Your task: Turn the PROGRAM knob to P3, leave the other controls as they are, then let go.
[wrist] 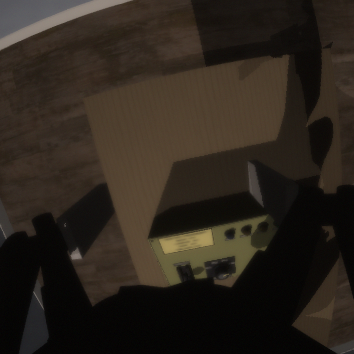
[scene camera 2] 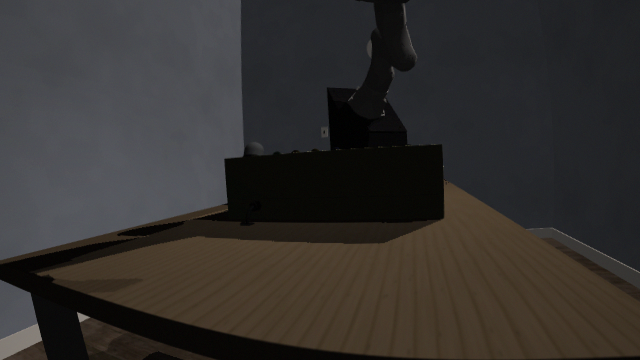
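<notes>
The control box [scene camera 2: 335, 185] [wrist: 219, 250] is a dark box on the table, with a green top panel in the wrist view. The panel bears a yellow label plate [wrist: 186, 241], three small dark knobs [wrist: 246, 230] in a row, a dark switch [wrist: 185, 271] and a larger dark control [wrist: 221, 270] on a black plate. A big round knob [scene camera 2: 254, 148] stands up at the box's left end in the scene view. The lettering is too small to read, so I cannot tell which is PROGRAM. My gripper [wrist: 177, 187] is open and empty, high above the box; its body hides the panel's lower part.
The wooden table [scene camera 2: 350, 285] [wrist: 145, 125] carries the box. The arm [scene camera 2: 395, 35] rises behind the box beside a black block [scene camera 2: 345, 120]. A thin dark lever or cable end [scene camera 2: 254, 206] sticks out low on the box's near side. Walls stand behind and at the left.
</notes>
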